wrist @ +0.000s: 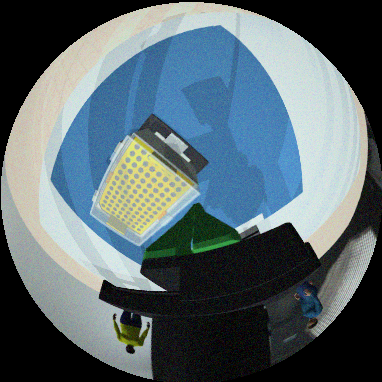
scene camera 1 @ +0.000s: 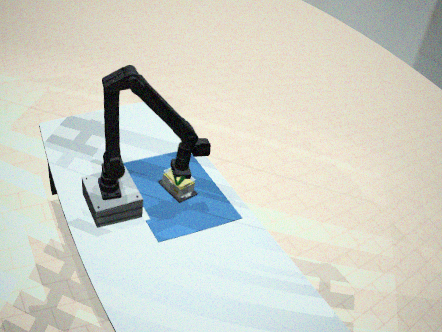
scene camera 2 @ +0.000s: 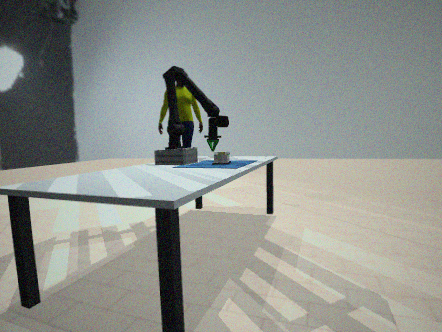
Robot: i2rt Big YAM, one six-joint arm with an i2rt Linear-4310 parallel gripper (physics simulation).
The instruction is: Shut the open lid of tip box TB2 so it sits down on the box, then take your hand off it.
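Frame: origin at the arm's base, x back, y right, z up, level; centimetres.
Where they show: gripper, fingertip midpoint: (wrist: 197,207) (scene camera 1: 177,185) (scene camera 2: 212,151); arm's base at its link origin: (scene camera 1: 109,188) (scene camera 2: 175,148).
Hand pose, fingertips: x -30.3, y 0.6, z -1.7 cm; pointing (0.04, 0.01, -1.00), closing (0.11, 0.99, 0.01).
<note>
Each offset is from my fingertips to the top centre of the thing. "spot": to the spot under its first point. Level surfaces: height alone.
The tip box {dx -3.0, dy -6.4, dz -0.4 cm} (scene camera 1: 187,192) (scene camera 2: 221,157) (wrist: 142,187) stands in a dark tray {spot: dx -9.5, dy -1.3, dz -7.3 cm} (wrist: 152,121) on the blue mat {dz -8.1 cm} (scene camera 1: 215,211) (wrist: 260,100). A yellow grid with round holes shows through its clear lid {spot: dx -0.5, dy -11.5, dz -0.3 cm} (wrist: 116,232). The lid appears to lie flat over the box; no raised lid shows in scene camera 2. A fine gap under it cannot be judged, and the TB2 mark cannot be read. My gripper (scene camera 1: 180,184) (scene camera 2: 213,150) (wrist: 197,207) is shut and empty. Its green fingertips point down, near the box's top edge on the arm's side, seemingly just clear of it.
The arm's grey base block (scene camera 1: 112,202) (scene camera 2: 176,156) stands on the white table {dz -8.4 cm} (scene camera 1: 200,280) (scene camera 2: 100,182) beside the mat. A person in a yellow top (scene camera 2: 186,105) (wrist: 131,332) is behind the arm. Another person in blue (wrist: 310,302) shows at the wrist view's lower right.
</note>
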